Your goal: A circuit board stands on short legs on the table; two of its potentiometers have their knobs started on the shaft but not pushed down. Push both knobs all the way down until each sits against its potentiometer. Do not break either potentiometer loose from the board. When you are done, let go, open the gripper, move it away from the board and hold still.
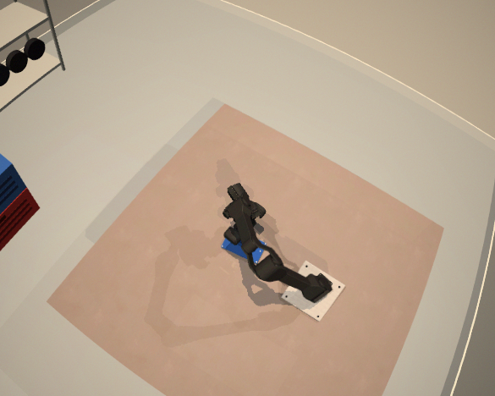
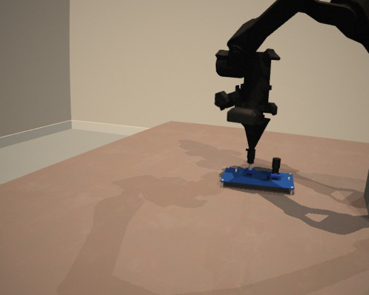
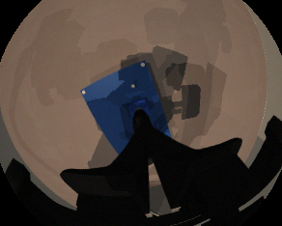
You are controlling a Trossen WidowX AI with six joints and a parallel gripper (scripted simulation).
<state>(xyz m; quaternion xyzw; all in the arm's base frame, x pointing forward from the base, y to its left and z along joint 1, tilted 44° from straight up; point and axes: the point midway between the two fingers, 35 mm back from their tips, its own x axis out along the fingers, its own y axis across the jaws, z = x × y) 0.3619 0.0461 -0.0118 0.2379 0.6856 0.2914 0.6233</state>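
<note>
Right now the black knob is 1 cm below my gripper tip.
</note>
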